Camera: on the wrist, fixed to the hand. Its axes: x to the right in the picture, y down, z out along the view.
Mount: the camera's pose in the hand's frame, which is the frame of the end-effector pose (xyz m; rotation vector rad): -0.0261 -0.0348 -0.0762 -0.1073 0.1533 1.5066
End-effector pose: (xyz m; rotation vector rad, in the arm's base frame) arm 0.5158 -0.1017 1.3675 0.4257 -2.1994 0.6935
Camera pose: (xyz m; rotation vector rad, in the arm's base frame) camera 0.5942 -0.0815 1.4015 -1.4454 -2.0753 1.2325
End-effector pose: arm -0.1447 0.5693 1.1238 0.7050 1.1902 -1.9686
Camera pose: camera -0.1506 0.6567 1.1287 1.1941 0.4571 -0.5802
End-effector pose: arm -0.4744 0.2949 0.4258 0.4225 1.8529 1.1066
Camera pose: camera -0.5190 0.2193 0.4249 -1.8099 -1.3564 -2.1201
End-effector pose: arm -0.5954 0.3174 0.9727 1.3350 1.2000 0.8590
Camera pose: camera -0.6804 0.3074 0.9534 2.0283 0.0082 2.0174
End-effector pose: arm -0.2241 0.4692 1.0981 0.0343 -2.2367 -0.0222
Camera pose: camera -0.1475 0.4350 1.1237 -1.5909 -1.6066 0.6345
